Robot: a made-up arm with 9 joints. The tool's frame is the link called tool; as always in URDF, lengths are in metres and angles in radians. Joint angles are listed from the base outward.
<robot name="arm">
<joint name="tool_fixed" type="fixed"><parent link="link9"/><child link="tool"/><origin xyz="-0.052 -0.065 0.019" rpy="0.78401 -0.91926 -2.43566"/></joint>
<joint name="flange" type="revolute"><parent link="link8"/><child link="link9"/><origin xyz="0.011 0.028 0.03"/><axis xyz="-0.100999 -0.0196 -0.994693"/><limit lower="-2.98" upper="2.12"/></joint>
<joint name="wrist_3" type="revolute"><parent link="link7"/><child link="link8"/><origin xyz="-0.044 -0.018 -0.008"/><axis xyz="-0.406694 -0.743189 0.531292"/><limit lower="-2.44" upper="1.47"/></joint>
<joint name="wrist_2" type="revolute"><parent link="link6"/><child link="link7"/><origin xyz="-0.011 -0.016 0.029"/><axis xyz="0 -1 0"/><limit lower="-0.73" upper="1.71"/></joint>
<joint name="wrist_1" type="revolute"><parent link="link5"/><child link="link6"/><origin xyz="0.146 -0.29 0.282"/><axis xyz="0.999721 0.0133 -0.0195"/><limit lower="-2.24" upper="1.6"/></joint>
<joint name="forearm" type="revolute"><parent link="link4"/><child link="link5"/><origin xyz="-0.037 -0.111 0.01"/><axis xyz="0 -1 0"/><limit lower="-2.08" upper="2.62"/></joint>
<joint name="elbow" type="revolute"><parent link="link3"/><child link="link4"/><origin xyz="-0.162 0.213 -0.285"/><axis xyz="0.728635 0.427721 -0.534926"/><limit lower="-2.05" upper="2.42"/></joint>
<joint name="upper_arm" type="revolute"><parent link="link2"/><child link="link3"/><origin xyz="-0.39 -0.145 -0.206"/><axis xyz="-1 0 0"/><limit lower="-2.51" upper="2.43"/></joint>
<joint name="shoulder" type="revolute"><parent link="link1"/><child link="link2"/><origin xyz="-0.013 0.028 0.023"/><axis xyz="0 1 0"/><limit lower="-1.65" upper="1.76"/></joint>
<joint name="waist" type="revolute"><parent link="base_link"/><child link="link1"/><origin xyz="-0.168 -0.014 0.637"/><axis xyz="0 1 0"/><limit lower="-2.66" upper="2.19"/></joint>
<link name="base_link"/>
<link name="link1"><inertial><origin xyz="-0.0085 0.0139 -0.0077"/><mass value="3.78"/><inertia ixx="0.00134" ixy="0" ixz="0" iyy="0.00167" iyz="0" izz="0.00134"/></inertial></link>
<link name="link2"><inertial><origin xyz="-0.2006 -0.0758 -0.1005"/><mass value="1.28"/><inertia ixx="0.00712" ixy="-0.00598" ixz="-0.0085" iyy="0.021" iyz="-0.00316" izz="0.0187"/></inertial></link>
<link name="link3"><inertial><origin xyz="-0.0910 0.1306 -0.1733"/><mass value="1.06"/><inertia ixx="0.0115" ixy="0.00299" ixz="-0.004" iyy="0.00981" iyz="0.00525" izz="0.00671"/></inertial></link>
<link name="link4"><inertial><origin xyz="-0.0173 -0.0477 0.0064"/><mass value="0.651"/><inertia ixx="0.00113" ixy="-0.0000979" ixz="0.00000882" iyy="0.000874" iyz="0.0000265" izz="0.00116"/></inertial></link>
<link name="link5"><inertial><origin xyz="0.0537 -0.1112 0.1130"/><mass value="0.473"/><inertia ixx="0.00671" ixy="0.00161" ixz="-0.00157" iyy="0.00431" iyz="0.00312" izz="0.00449"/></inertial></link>
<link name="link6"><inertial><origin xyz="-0.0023 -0.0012 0.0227"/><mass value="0.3"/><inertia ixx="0.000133" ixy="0" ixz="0" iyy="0.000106" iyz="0" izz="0.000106"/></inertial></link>
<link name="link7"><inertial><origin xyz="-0.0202 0.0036 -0.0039"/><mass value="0.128"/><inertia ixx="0.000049" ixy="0" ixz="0" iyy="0.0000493" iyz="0" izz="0.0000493"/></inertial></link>
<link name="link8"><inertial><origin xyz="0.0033 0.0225 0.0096"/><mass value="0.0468"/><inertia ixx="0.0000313" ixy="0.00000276" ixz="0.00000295" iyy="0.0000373" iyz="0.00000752" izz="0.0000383"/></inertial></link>
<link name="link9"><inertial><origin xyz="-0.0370 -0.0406 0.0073"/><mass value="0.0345"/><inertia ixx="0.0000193" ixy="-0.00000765" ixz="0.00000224" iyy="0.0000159" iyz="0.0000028" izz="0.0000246"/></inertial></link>
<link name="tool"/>
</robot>
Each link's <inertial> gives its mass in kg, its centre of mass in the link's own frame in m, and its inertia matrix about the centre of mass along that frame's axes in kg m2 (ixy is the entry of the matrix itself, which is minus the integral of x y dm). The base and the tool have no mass. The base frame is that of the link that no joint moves.
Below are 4 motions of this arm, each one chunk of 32 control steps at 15 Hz.
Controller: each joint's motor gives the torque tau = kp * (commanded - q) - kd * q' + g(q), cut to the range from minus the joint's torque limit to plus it. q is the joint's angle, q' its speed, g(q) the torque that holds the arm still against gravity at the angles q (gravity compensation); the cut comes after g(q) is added. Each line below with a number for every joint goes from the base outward.
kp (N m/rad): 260 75 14 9.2 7.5 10 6.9 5.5 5.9
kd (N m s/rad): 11 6.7 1.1 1.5 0.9 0.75 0.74 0.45 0.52
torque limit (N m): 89 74 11 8.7 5.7 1.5 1.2 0.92 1.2
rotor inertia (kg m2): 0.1 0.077 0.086 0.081 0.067 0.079 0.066 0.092 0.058
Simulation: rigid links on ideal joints. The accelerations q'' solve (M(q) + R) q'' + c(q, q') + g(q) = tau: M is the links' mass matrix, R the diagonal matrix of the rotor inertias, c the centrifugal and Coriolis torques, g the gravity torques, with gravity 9.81 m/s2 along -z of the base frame. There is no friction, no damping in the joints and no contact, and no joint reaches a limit. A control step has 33 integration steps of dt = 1/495 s. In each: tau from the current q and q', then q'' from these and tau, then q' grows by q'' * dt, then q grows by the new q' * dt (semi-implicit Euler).
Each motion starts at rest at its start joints. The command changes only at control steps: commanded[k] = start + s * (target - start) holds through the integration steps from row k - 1 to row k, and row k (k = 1, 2, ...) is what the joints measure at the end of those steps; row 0 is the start. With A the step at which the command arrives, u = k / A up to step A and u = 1 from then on. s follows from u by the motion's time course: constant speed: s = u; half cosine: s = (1 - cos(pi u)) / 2; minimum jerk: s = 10 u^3 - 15 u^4 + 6 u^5; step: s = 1 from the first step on.
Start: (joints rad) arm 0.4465 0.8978 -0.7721 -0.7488 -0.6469 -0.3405 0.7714 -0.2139 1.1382
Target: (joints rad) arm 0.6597 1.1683 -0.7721 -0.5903 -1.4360 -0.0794 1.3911 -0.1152 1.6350
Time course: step
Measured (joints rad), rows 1 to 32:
1: 0.5585 0.8935 -0.6667 -0.7124 -0.7537 -0.2954 0.8142 -0.2012 1.1849
2: 0.6300 1.0036 -0.5412 -0.6959 -0.9892 -0.1896 0.9381 -0.1732 1.3213
3: 0.6662 1.1163 -0.5203 -0.6969 -1.2256 -0.0902 1.1243 -0.1415 1.4980
4: 0.6815 1.1911 -0.6078 -0.6734 -1.3900 -0.0331 1.2959 -0.1135 1.6402
5: 0.6843 1.2265 -0.7488 -0.6272 -1.4801 -0.0203 1.4069 -0.0937 1.7161
6: 0.6815 1.2350 -0.8807 -0.5793 -1.5222 -0.0363 1.4547 -0.0840 1.7308
7: 0.6778 1.2310 -0.9636 -0.5439 -1.5373 -0.0620 1.4579 -0.0835 1.7072
8: 0.6745 1.2229 -0.9871 -0.5257 -1.5356 -0.0829 1.4391 -0.0899 1.6706
9: 0.6712 1.2132 -0.9610 -0.5226 -1.5226 -0.0931 1.4158 -0.0999 1.6389
10: 0.6672 1.2016 -0.9038 -0.5296 -1.5025 -0.0933 1.3975 -0.1103 1.6203
11: 0.6626 1.1878 -0.8350 -0.5419 -1.4797 -0.0878 1.3870 -0.1189 1.6150
12: 0.6578 1.1727 -0.7705 -0.5556 -1.4582 -0.0814 1.3834 -0.1242 1.6186
13: 0.6537 1.1583 -0.7206 -0.5683 -1.4410 -0.0769 1.3841 -0.1261 1.6259
14: 0.6510 1.1471 -0.6901 -0.5783 -1.4298 -0.0753 1.3865 -0.1251 1.6329
15: 0.6501 1.1407 -0.6794 -0.5851 -1.4247 -0.0759 1.3890 -0.1222 1.6374
16: 0.6510 1.1398 -0.6854 -0.5887 -1.4246 -0.0775 1.3908 -0.1187 1.6390
17: 0.6532 1.1437 -0.7032 -0.5898 -1.4275 -0.0790 1.3917 -0.1154 1.6386
18: 0.6561 1.1512 -0.7278 -0.5893 -1.4318 -0.0799 1.3920 -0.1130 1.6372
19: 0.6591 1.1601 -0.7541 -0.5883 -1.4357 -0.0802 1.3918 -0.1118 1.6357
20: 0.6616 1.1688 -0.7780 -0.5877 -1.4384 -0.0800 1.3916 -0.1116 1.6346
21: 0.6634 1.1757 -0.7967 -0.5880 -1.4394 -0.0797 1.3913 -0.1123 1.6342
22: 0.6641 1.1801 -0.8084 -0.5894 -1.4388 -0.0795 1.3911 -0.1134 1.6342
23: 0.6641 1.1817 -0.8124 -0.5915 -1.4371 -0.0794 1.3910 -0.1146 1.6345
24: 0.6634 1.1810 -0.8094 -0.5939 -1.4348 -0.0794 1.3910 -0.1156 1.6348
25: 0.6622 1.1785 -0.8012 -0.5959 -1.4327 -0.0795 1.3909 -0.1162 1.6351
26: 0.6610 1.1749 -0.7900 -0.5972 -1.4311 -0.0795 1.3909 -0.1164 1.6352
27: 0.6597 1.1711 -0.7781 -0.5974 -1.4305 -0.0795 1.3909 -0.1164 1.6352
28: 0.6587 1.1675 -0.7676 -0.5966 -1.4308 -0.0794 1.3909 -0.1161 1.6351
29: 0.6581 1.1648 -0.7599 -0.5949 -1.4320 -0.0794 1.3910 -0.1157 1.6351
30: 0.6578 1.1631 -0.7555 -0.5927 -1.4338 -0.0793 1.3910 -0.1153 1.6350
31: 0.6578 1.1625 -0.7546 -0.5904 -1.4359 -0.0793 1.3911 -0.1150 1.6349
32: 0.6582 1.1629 -0.7565 -0.5882 -1.4378 -0.0793 1.3912 -0.1148 1.6349

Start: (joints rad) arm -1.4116 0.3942 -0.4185 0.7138 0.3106 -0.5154 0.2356 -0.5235 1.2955
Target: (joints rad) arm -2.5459 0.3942 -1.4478 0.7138 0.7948 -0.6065 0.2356 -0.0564 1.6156
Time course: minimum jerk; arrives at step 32
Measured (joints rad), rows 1 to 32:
1: -1.4118 0.3943 -0.4186 0.7138 0.3107 -0.5154 0.2356 -0.5235 1.2955
2: -1.4133 0.3953 -0.4191 0.7135 0.3114 -0.5155 0.2356 -0.5233 1.2957
3: -1.4174 0.3976 -0.4212 0.7125 0.3136 -0.5156 0.2355 -0.5228 1.2962
4: -1.4254 0.4011 -0.4260 0.7107 0.3186 -0.5161 0.2354 -0.5213 1.2976
5: -1.4386 0.4056 -0.4350 0.7081 0.3270 -0.5169 0.2352 -0.5183 1.3001
6: -1.4576 0.4104 -0.4494 0.7048 0.3391 -0.5183 0.2350 -0.5131 1.3042
7: -1.4832 0.4148 -0.4700 0.7014 0.3545 -0.5201 0.2347 -0.5053 1.3102
8: -1.5155 0.4182 -0.4972 0.6986 0.3728 -0.5226 0.2345 -0.4944 1.3181
9: -1.5547 0.4200 -0.5309 0.6971 0.3929 -0.5255 0.2343 -0.4802 1.3279
10: -1.6003 0.4202 -0.5707 0.6974 0.4143 -0.5290 0.2342 -0.4628 1.3397
11: -1.6518 0.4186 -0.6158 0.6998 0.4363 -0.5328 0.2342 -0.4425 1.3532
12: -1.7086 0.4153 -0.6652 0.7042 0.4585 -0.5370 0.2344 -0.4196 1.3682
13: -1.7697 0.4108 -0.7178 0.7101 0.4806 -0.5415 0.2346 -0.3945 1.3845
14: -1.8341 0.4054 -0.7728 0.7168 0.5025 -0.5463 0.2349 -0.3678 1.4020
15: -1.9007 0.3997 -0.8290 0.7234 0.5240 -0.5513 0.2353 -0.3400 1.4202
16: -1.9685 0.3940 -0.8860 0.7290 0.5452 -0.5564 0.2356 -0.3114 1.4391
17: -2.0362 0.3886 -0.9430 0.7331 0.5660 -0.5617 0.2359 -0.2827 1.4582
18: -2.1028 0.3840 -0.9995 0.7353 0.5865 -0.5670 0.2362 -0.2543 1.4773
19: -2.1673 0.3801 -1.0551 0.7356 0.6067 -0.5723 0.2364 -0.2264 1.4960
20: -2.2288 0.3770 -1.1092 0.7344 0.6264 -0.5774 0.2365 -0.1996 1.5142
21: -2.2862 0.3747 -1.1611 0.7320 0.6457 -0.5823 0.2366 -0.1742 1.5314
22: -2.3390 0.3732 -1.2102 0.7289 0.6644 -0.5868 0.2366 -0.1505 1.5475
23: -2.3863 0.3723 -1.2557 0.7255 0.6822 -0.5910 0.2367 -0.1289 1.5621
24: -2.4277 0.3720 -1.2968 0.7222 0.6989 -0.5947 0.2367 -0.1096 1.5752
25: -2.4629 0.3721 -1.3331 0.7192 0.7144 -0.5979 0.2367 -0.0930 1.5866
26: -2.4917 0.3726 -1.3639 0.7167 0.7283 -0.6006 0.2367 -0.0791 1.5961
27: -2.5140 0.3736 -1.3890 0.7146 0.7405 -0.6027 0.2366 -0.0680 1.6037
28: -2.5302 0.3748 -1.4084 0.7131 0.7510 -0.6043 0.2366 -0.0598 1.6095
29: -2.5407 0.3765 -1.4225 0.7120 0.7598 -0.6054 0.2365 -0.0543 1.6135
30: -2.5464 0.3786 -1.4318 0.7113 0.7671 -0.6061 0.2364 -0.0512 1.6160
31: -2.5483 0.3813 -1.4374 0.7111 0.7733 -0.6064 0.2363 -0.0503 1.6171
32: -2.5479 0.3846 -1.4406 0.7111 0.7787 -0.6065 0.2361 -0.0511 1.6172

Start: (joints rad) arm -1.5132 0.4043 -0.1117 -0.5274 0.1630 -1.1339 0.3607 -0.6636 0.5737
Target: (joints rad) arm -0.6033 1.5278 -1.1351 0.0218 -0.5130 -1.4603 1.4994 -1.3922 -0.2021
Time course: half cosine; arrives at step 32
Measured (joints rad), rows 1 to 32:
1: -1.5122 0.4039 -0.1116 -0.5270 0.1628 -1.1341 0.3612 -0.6638 0.5734
2: -1.5086 0.4035 -0.1113 -0.5251 0.1615 -1.1351 0.3636 -0.6649 0.5717
3: -1.5013 0.4049 -0.1113 -0.5208 0.1582 -1.1376 0.3697 -0.6680 0.5673
4: -1.4898 0.4103 -0.1132 -0.5134 0.1519 -1.1418 0.3809 -0.6741 0.5592
5: -1.4735 0.4217 -0.1188 -0.5030 0.1422 -1.1480 0.3978 -0.6841 0.5469
6: -1.4524 0.4403 -0.1300 -0.4901 0.1289 -1.1557 0.4204 -0.6984 0.5304
7: -1.4265 0.4668 -0.1484 -0.4752 0.1125 -1.1648 0.4485 -0.7172 0.5100
8: -1.3962 0.5010 -0.1747 -0.4589 0.0937 -1.1750 0.4817 -0.7400 0.4862
9: -1.3620 0.5422 -0.2085 -0.4416 0.0732 -1.1861 0.5192 -0.7663 0.4594
10: -1.3245 0.5894 -0.2492 -0.4234 0.0512 -1.1981 0.5608 -0.7954 0.4300
11: -1.2842 0.6413 -0.2955 -0.4045 0.0280 -1.2110 0.6058 -0.8268 0.3984
12: -1.2419 0.6963 -0.3458 -0.3849 0.0033 -1.2248 0.6538 -0.8598 0.3649
13: -1.1981 0.7534 -0.3990 -0.3645 -0.0230 -1.2393 0.7044 -0.8941 0.3298
14: -1.1534 0.8114 -0.4536 -0.3432 -0.0512 -1.2545 0.7572 -0.9292 0.2933
15: -1.1082 0.8696 -0.5089 -0.3209 -0.0816 -1.2702 0.8116 -0.9649 0.2558
16: -1.0629 0.9274 -0.5640 -0.2977 -0.1139 -1.2863 0.8672 -1.0011 0.2176
17: -1.0179 0.9844 -0.6186 -0.2733 -0.1479 -1.3025 0.9234 -1.0375 0.1790
18: -0.9734 1.0404 -0.6724 -0.2480 -0.1830 -1.3187 0.9797 -1.0738 0.1406
19: -0.9298 1.0953 -0.7254 -0.2219 -0.2185 -1.3346 1.0356 -1.1098 0.1025
20: -0.8874 1.1488 -0.7775 -0.1953 -0.2537 -1.3502 1.0904 -1.1452 0.0653
21: -0.8466 1.2006 -0.8288 -0.1685 -0.2878 -1.3653 1.1437 -1.1796 0.0292
22: -0.8077 1.2504 -0.8788 -0.1420 -0.3202 -1.3797 1.1949 -1.2125 -0.0053
23: -0.7710 1.2980 -0.9274 -0.1163 -0.3504 -1.3933 1.2435 -1.2437 -0.0380
24: -0.7370 1.3429 -0.9740 -0.0917 -0.3782 -1.4061 1.2891 -1.2728 -0.0686
25: -0.7059 1.3846 -1.0180 -0.0690 -0.4032 -1.4178 1.3312 -1.2995 -0.0966
26: -0.6780 1.4229 -1.0587 -0.0484 -0.4256 -1.4283 1.3694 -1.3235 -0.1220
27: -0.6537 1.4571 -1.0957 -0.0303 -0.4452 -1.4376 1.4033 -1.3447 -0.1443
28: -0.6333 1.4868 -1.1282 -0.0149 -0.4620 -1.4456 1.4327 -1.3627 -0.1635
29: -0.6170 1.5116 -1.1557 -0.0024 -0.4763 -1.4522 1.4572 -1.3775 -0.1793
30: -0.6050 1.5311 -1.1777 0.0073 -0.4878 -1.4572 1.4767 -1.3890 -0.1916
31: -0.5974 1.5450 -1.1937 0.0143 -0.4965 -1.4607 1.4910 -1.3970 -0.2003
32: -0.5943 1.5532 -1.2035 0.0188 -0.5024 -1.4626 1.4998 -1.4015 -0.2053

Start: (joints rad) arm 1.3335 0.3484 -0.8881 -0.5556 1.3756 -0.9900 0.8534 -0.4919 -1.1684
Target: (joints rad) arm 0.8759 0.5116 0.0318 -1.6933 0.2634 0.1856 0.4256 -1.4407 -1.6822
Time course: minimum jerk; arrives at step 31
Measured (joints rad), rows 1 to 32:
1: 1.3334 0.3485 -0.8881 -0.5557 1.3756 -0.9899 0.8534 -0.4919 -1.1684
2: 1.3327 0.3490 -0.8880 -0.5561 1.3752 -0.9892 0.8532 -0.4923 -1.1687
3: 1.3308 0.3503 -0.8873 -0.5576 1.3738 -0.9866 0.8524 -0.4935 -1.1697
4: 1.3271 0.3525 -0.8853 -0.5613 1.3704 -0.9803 0.8504 -0.4968 -1.1720
5: 1.3211 0.3557 -0.8807 -0.5684 1.3636 -0.9687 0.8469 -0.5035 -1.1765
6: 1.3126 0.3598 -0.8720 -0.5798 1.3523 -0.9504 0.8411 -0.5149 -1.1837
7: 1.3012 0.3645 -0.8576 -0.5968 1.3352 -0.9245 0.8329 -0.5322 -1.1941
8: 1.2869 0.3698 -0.8365 -0.6199 1.3114 -0.8909 0.8221 -0.5562 -1.2079
9: 1.2698 0.3753 -0.8079 -0.6497 1.2803 -0.8498 0.8085 -0.5872 -1.2250
10: 1.2499 0.3810 -0.7714 -0.6861 1.2417 -0.8015 0.7925 -0.6251 -1.2453
11: 1.2276 0.3869 -0.7275 -0.7289 1.1958 -0.7468 0.7740 -0.6694 -1.2684
12: 1.2032 0.3931 -0.6771 -0.7774 1.1433 -0.6866 0.7534 -0.7191 -1.2942
13: 1.1773 0.3998 -0.6214 -0.8309 1.0849 -0.6217 0.7310 -0.7732 -1.3220
14: 1.1503 0.4072 -0.5623 -0.8886 1.0217 -0.5531 0.7070 -0.8306 -1.3516
15: 1.1228 0.4157 -0.5015 -0.9499 0.9545 -0.4822 0.6819 -0.8901 -1.3824
16: 1.0953 0.4251 -0.4407 -1.0140 0.8844 -0.4100 0.6561 -0.9506 -1.4140
17: 1.0682 0.4355 -0.3813 -1.0806 0.8126 -0.3377 0.6300 -1.0111 -1.4458
18: 1.0419 0.4463 -0.3243 -1.1486 0.7401 -0.2666 0.6040 -1.0706 -1.4773
19: 1.0166 0.4573 -0.2702 -1.2173 0.6683 -0.1978 0.5787 -1.1281 -1.5080
20: 0.9927 0.4678 -0.2194 -1.2855 0.5987 -0.1324 0.5543 -1.1829 -1.5372
21: 0.9704 0.4773 -0.1720 -1.3517 0.5328 -0.0714 0.5314 -1.2341 -1.5647
22: 0.9499 0.4854 -0.1279 -1.4149 0.4720 -0.0157 0.5102 -1.2810 -1.5898
23: 0.9315 0.4915 -0.0872 -1.4737 0.4177 0.0339 0.4910 -1.3229 -1.6124
24: 0.9154 0.4957 -0.0499 -1.5272 0.3708 0.0768 0.4741 -1.3594 -1.6320
25: 0.9017 0.4980 -0.0164 -1.5745 0.3317 0.1126 0.4597 -1.3899 -1.6484
26: 0.8906 0.4987 0.0130 -1.6151 0.3004 0.1411 0.4479 -1.4144 -1.6617
27: 0.8821 0.4981 0.0378 -1.6488 0.2767 0.1624 0.4387 -1.4326 -1.6718
28: 0.8762 0.4968 0.0574 -1.6755 0.2598 0.1770 0.4320 -1.4450 -1.6789
29: 0.8726 0.4954 0.0712 -1.6953 0.2491 0.1855 0.4276 -1.4518 -1.6832
30: 0.8710 0.4944 0.0789 -1.7086 0.2435 0.1891 0.4253 -1.4540 -1.6851
31: 0.8709 0.4943 0.0807 -1.7162 0.2423 0.1891 0.4244 -1.4525 -1.6853
32: 0.8715 0.4957 0.0769 -1.7190 0.2442 0.1873 0.4245 -1.4488 -1.6845

